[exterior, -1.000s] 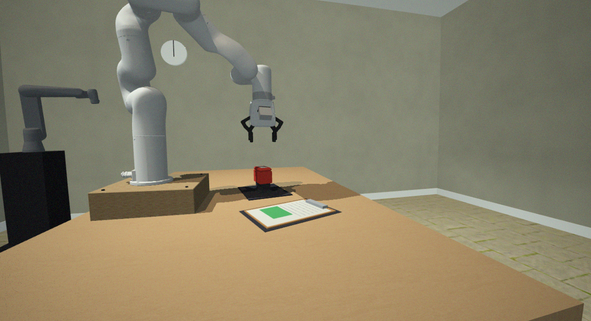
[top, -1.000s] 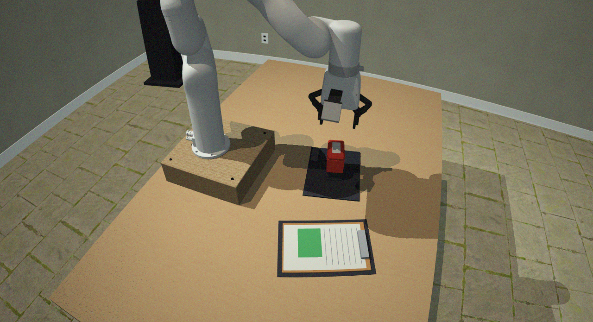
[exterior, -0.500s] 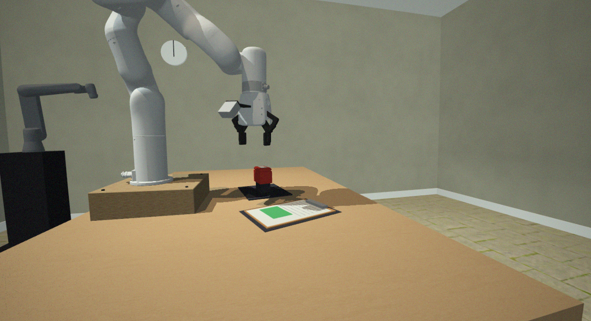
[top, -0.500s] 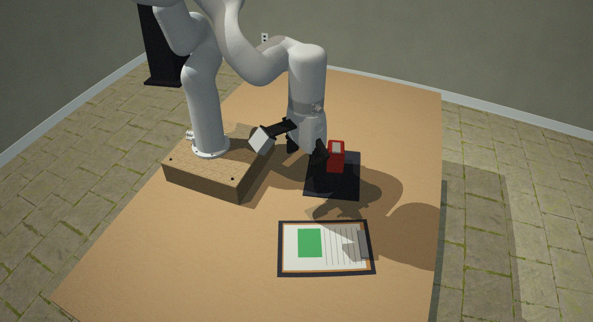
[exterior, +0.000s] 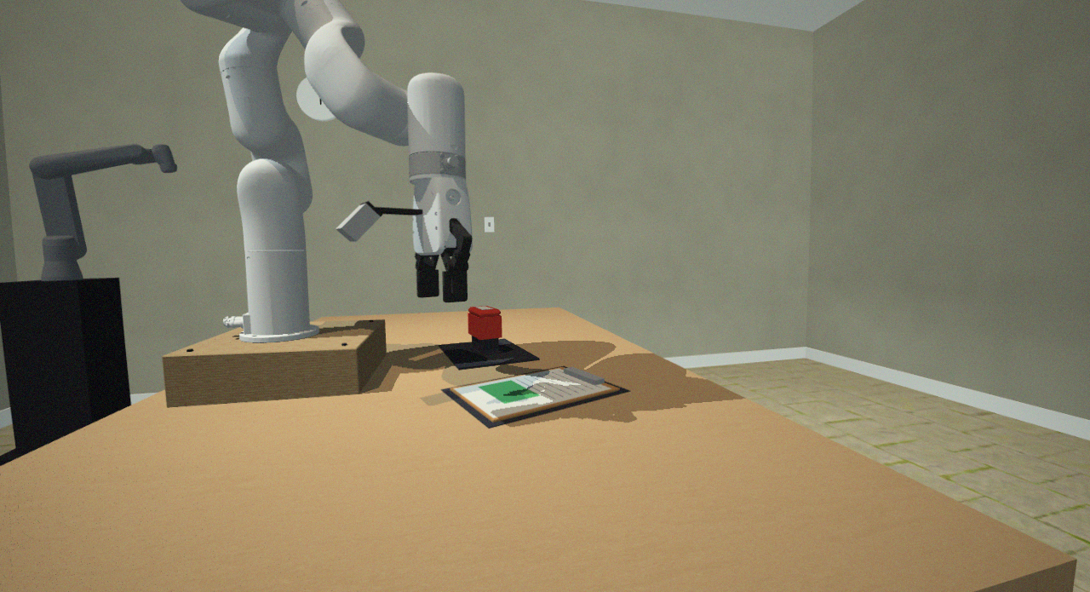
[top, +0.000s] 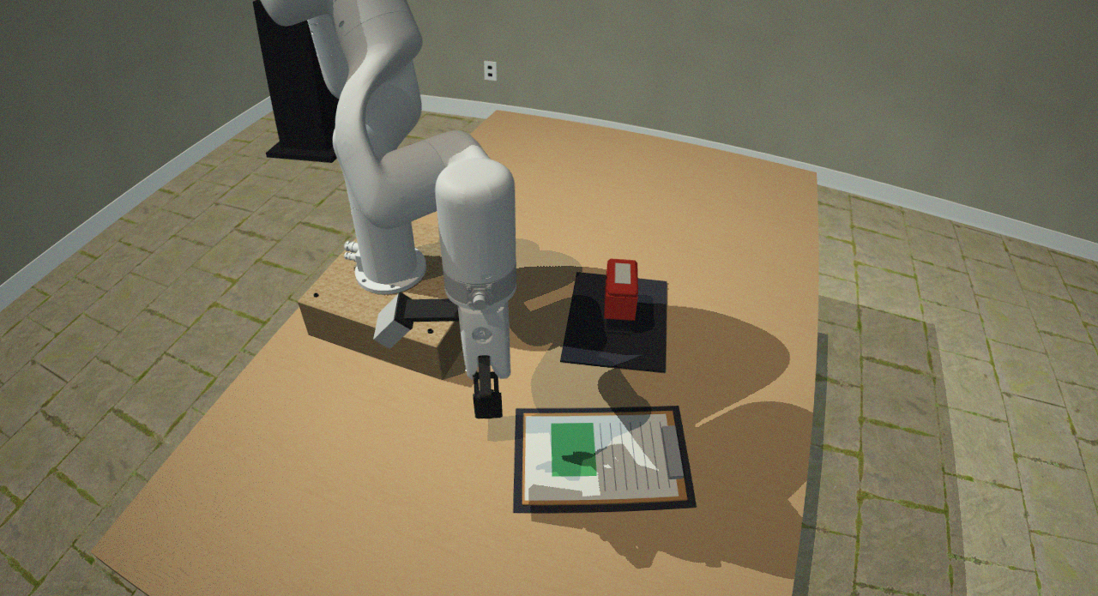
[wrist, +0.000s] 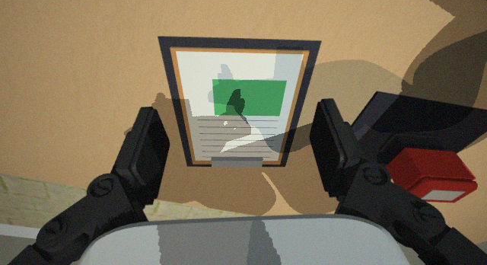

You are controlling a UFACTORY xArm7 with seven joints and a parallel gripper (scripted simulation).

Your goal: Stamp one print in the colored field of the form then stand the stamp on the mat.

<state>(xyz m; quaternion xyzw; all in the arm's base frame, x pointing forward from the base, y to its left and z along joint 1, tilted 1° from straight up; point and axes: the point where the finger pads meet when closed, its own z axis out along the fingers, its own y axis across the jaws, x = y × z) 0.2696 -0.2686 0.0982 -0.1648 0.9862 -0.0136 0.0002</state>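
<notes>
The red stamp is 33 cm to the left of my hand, 12 cm below it and 12 cm ahead of it. Also, from my hand: dark mat 33 cm to the left, 17 cm below, 12 cm ahead.
</notes>
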